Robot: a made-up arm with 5 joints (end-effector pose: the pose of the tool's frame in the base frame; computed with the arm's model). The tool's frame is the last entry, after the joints. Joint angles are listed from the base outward.
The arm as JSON. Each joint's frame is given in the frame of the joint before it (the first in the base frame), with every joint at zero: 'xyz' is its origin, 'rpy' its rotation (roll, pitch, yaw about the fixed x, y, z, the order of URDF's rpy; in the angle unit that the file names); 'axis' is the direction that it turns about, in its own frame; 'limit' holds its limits. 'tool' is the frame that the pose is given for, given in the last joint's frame.
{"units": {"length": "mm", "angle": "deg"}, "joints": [
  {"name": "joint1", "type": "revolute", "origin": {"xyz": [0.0, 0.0, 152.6], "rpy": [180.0, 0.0, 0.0]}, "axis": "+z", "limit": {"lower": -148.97, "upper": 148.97}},
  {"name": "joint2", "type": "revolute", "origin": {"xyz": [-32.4, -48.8, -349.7], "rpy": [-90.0, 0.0, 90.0]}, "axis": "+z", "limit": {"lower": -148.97, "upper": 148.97}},
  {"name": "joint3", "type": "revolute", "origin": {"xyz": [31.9, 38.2, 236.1], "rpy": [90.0, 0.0, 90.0]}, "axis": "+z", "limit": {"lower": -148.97, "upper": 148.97}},
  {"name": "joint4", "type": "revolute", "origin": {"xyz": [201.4, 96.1, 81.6], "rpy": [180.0, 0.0, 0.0]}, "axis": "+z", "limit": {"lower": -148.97, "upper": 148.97}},
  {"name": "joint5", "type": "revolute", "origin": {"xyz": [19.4, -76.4, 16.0], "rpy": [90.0, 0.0, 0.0]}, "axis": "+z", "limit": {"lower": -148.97, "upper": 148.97}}
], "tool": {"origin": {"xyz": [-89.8, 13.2, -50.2], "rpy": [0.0, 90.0, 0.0]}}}
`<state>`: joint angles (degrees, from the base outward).
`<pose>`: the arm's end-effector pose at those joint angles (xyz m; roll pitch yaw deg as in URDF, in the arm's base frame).
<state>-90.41 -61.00 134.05 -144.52 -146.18</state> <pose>-0.1323 -0.2511 0.3882 -128.54 28.65 170.63</pose>
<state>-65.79 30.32 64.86 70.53 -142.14</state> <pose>-0.2745 -0.4336 0.6475 111.70 4.89 62.92</pose>
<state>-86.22 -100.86 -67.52 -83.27 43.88</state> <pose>0.0561 -0.1336 0.3275 56.58 2.93 70.74</pose>
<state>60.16 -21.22 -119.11 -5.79 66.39</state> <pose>-0.1482 -0.0138 0.4947 69.16 58.88 79.82</pose>
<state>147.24 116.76 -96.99 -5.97 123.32</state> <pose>0.1340 -0.2106 0.6024 147.19 -26.76 121.62</pose>
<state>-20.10 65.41 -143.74 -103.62 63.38</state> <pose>-0.0747 -0.1246 0.6272 -134.09 15.55 -17.36</pose>
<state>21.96 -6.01 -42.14 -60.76 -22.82</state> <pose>-0.2035 0.0592 0.6844 29.16 -18.51 -23.98</pose>
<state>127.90 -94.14 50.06 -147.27 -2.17</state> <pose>0.2058 0.4486 0.4095 88.22 -1.23 34.81</pose>
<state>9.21 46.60 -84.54 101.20 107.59</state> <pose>-0.0530 0.0136 0.7184 119.15 -3.94 166.61</pose>
